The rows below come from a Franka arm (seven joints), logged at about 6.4 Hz.
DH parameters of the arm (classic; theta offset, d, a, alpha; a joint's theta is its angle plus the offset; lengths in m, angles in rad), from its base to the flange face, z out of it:
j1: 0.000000 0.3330 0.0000 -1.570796
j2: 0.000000 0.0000 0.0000 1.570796
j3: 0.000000 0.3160 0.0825 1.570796
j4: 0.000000 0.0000 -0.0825 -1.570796
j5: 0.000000 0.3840 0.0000 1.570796
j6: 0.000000 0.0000 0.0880 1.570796
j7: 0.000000 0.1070 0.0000 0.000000
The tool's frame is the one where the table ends.
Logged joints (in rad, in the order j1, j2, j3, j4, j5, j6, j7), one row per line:
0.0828, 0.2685, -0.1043, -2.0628, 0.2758, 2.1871, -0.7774
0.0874, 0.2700, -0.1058, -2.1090, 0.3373, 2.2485, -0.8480
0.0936, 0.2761, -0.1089, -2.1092, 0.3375, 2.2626, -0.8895
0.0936, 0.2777, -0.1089, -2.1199, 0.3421, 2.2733, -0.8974
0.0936, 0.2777, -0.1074, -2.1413, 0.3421, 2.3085, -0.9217
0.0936, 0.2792, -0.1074, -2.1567, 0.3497, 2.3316, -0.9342
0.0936, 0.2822, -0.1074, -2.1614, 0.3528, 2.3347, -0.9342
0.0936, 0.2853, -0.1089, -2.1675, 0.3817, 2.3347, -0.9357
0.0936, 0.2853, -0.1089, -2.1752, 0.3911, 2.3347, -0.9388
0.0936, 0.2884, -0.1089, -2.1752, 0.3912, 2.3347, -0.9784
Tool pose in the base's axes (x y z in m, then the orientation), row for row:
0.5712, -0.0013, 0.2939, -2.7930, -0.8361, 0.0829
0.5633, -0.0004, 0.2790, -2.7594, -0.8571, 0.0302
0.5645, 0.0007, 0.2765, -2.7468, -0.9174, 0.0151
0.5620, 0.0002, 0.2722, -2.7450, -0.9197, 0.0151
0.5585, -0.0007, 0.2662, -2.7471, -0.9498, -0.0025
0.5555, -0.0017, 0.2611, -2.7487, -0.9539, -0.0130
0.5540, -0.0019, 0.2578, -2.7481, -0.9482, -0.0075
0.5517, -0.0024, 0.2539, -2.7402, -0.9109, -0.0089
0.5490, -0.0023, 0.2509, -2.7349, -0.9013, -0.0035
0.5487, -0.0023, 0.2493, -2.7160, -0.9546, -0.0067
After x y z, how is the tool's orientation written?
As a rotation vector, in radians.
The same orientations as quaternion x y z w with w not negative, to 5 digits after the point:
-0.95156, -0.28485, 0.02824, 0.11224
-0.94737, -0.29426, 0.01037, 0.12566
-0.94134, -0.31440, 0.00517, 0.12249
-0.94098, -0.31527, 0.00518, 0.12298
-0.93859, -0.32451, -0.00085, 0.11720
-0.93837, -0.32565, -0.00444, 0.11576
-0.93882, -0.32393, -0.00256, 0.11698
-0.94130, -0.31291, -0.00306, 0.12663
-0.94162, -0.31031, -0.00121, 0.13063
-0.93529, -0.32873, -0.00231, 0.13098

